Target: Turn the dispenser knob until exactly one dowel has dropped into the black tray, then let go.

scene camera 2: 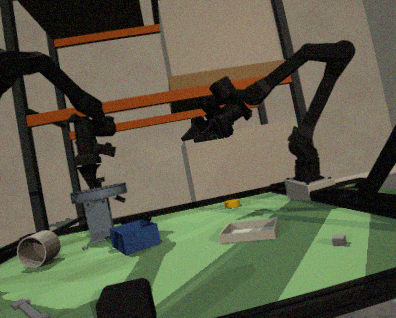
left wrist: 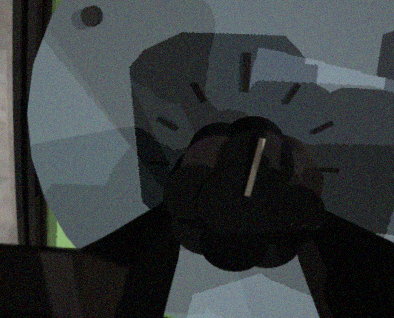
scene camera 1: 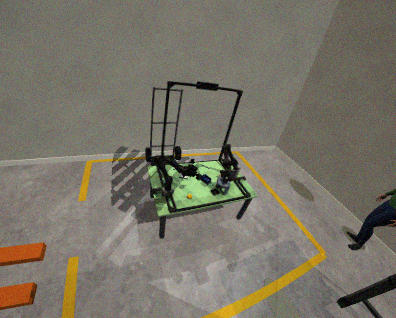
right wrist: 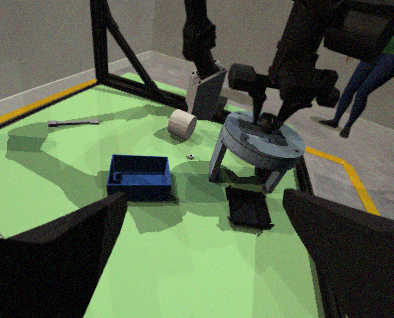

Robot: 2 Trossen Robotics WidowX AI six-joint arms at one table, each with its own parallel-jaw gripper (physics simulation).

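Pixels of known places: left gripper, fingertip midpoint: point(scene camera 2: 92, 188); right gripper, fingertip midpoint: point(scene camera 2: 187, 140) point(right wrist: 206, 198); left arm's base at its link origin: point(scene camera 1: 235, 169) point(right wrist: 207, 71); right arm's base at its link origin: point(scene camera 2: 308, 178) point(scene camera 1: 167, 189).
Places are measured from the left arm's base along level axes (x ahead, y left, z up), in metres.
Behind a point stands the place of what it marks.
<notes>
The grey dispenser point(scene camera 1: 223, 186) {x 0.403, y 0.055, z -0.004 m} point(scene camera 2: 98, 220) point(left wrist: 75, 120) {x 0.368, y 0.071, z 0.000 m} point(right wrist: 262, 153) {x 0.402, y -0.027, z -0.002 m} is a round disc on legs, with a dark lobed knob point(left wrist: 250, 227) {x 0.329, y 0.018, z 0.029 m} on top. My left gripper point(scene camera 2: 94, 185) {x 0.319, y 0.025, z 0.002 m} point(left wrist: 237, 210) {x 0.319, y 0.025, z 0.002 m} point(right wrist: 264, 126) {x 0.319, y 0.025, z 0.002 m} is above the disc, pointing down and shut on the knob, one finger on each side. In the left wrist view the knob's pale line points between the long mark and the short mark to its right. The black tray point(right wrist: 250, 209) {x 0.416, y 0.007, z -0.143 m} lies below the dispenser's near edge; I cannot make out a dowel in its dark inside. My right gripper point(scene camera 2: 192, 138) {x 0.547, y -0.192, z 0.084 m} point(right wrist: 206, 198) {x 0.547, y -0.192, z 0.084 m} is open and empty, high above the table.
A blue box point(scene camera 2: 135, 239) {x 0.316, y -0.267, z -0.120 m} point(right wrist: 140, 193) {x 0.373, y -0.214, z -0.123 m} and a beige cylinder point(scene camera 2: 50, 246) {x 0.169, y -0.122, z -0.108 m} point(right wrist: 182, 125) {x 0.180, y -0.102, z -0.093 m} are near the dispenser, with a small nut point(right wrist: 190, 157) {x 0.253, y -0.087, z -0.141 m} between. A beige tray point(scene camera 2: 250, 237) {x 0.456, y -0.462, z -0.138 m}, a yellow piece point(scene camera 2: 232, 204) {x 0.677, y -0.182, z -0.135 m} and a small grey block point(scene camera 2: 339, 240) {x 0.485, y -0.611, z -0.137 m} lie farther right in scene camera 2.
</notes>
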